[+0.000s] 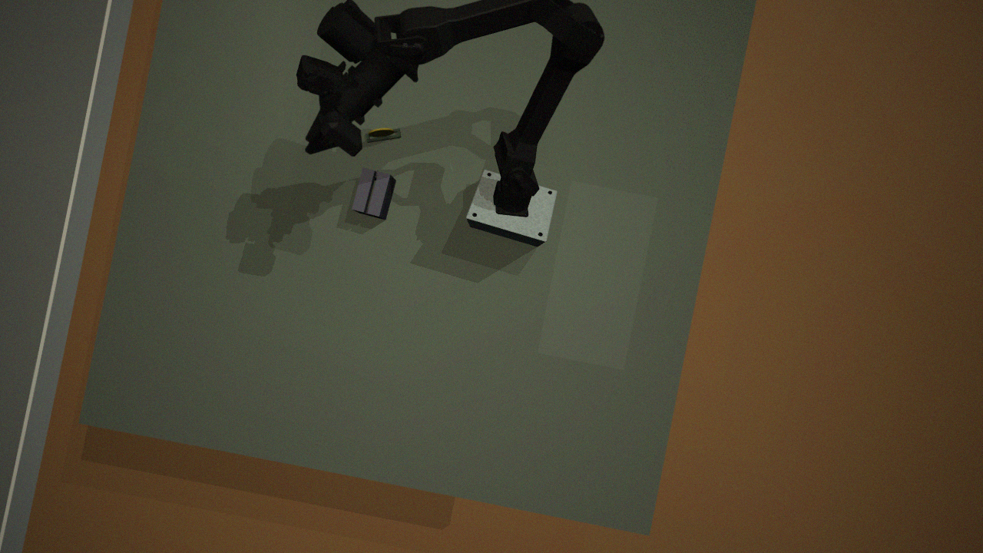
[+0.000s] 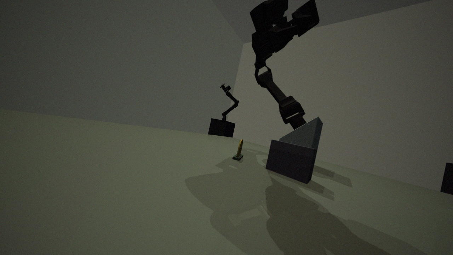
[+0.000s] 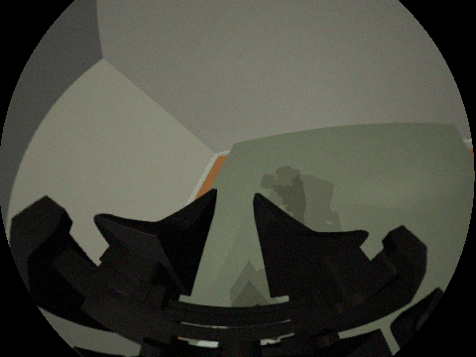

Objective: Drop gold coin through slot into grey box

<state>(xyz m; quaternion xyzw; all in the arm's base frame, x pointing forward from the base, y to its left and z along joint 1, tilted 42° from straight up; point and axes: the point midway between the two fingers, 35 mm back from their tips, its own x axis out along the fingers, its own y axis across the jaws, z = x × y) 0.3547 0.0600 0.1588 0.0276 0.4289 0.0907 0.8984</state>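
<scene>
Right now my gripper tip is 320 mm above the gold coin, 110 mm to the left of it and 50 mm past it.
</scene>
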